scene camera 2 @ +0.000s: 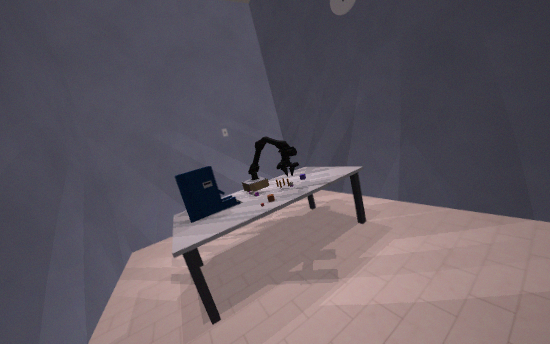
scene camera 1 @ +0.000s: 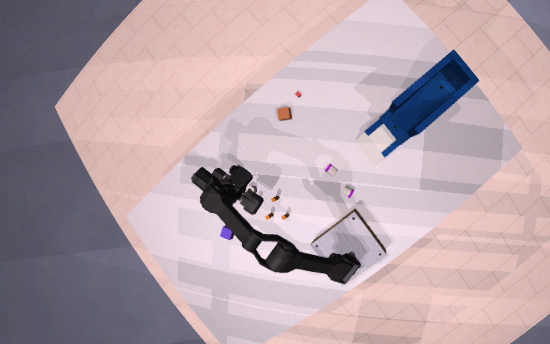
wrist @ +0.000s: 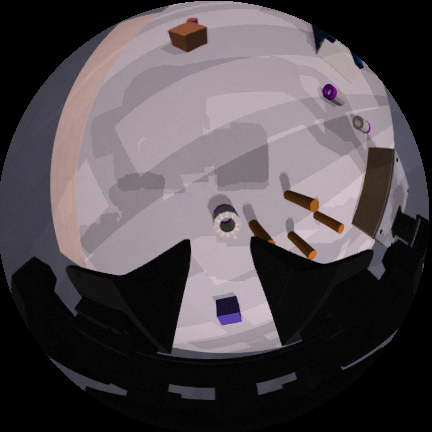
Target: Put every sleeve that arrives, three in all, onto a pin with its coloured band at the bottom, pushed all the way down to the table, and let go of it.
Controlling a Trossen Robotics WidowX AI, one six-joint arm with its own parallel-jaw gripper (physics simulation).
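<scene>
My gripper (scene camera 1: 246,190) (scene camera 2: 290,174) (wrist: 220,243) is open and empty, above the table. A pale sleeve (scene camera 1: 254,189) (scene camera 2: 291,184) (wrist: 227,233) stands upright on the table, its purple band at the bottom, beside the pins and on none of them. Four upright orange-brown pins show in the wrist view, one nearest the sleeve (wrist: 261,232), others farther right (wrist: 300,200) (wrist: 329,222) (wrist: 302,245). Two more sleeves lie on their sides: one (scene camera 1: 332,170) (wrist: 330,92) has its purple end toward the pins; the other (scene camera 1: 349,192) (wrist: 360,123) has its purple end facing away.
A blue chute (scene camera 1: 425,105) (scene camera 2: 197,195) with a pale pad (scene camera 1: 381,139) (wrist: 337,59) stands beyond the sleeves. A wood-sided box (scene camera 1: 332,240) (scene camera 2: 256,185) (wrist: 375,190) is by the arm's base. An orange block (scene camera 1: 284,113) (wrist: 188,36), a small red cube (scene camera 1: 298,94) and a purple block (scene camera 1: 226,233) (wrist: 228,310) lie around.
</scene>
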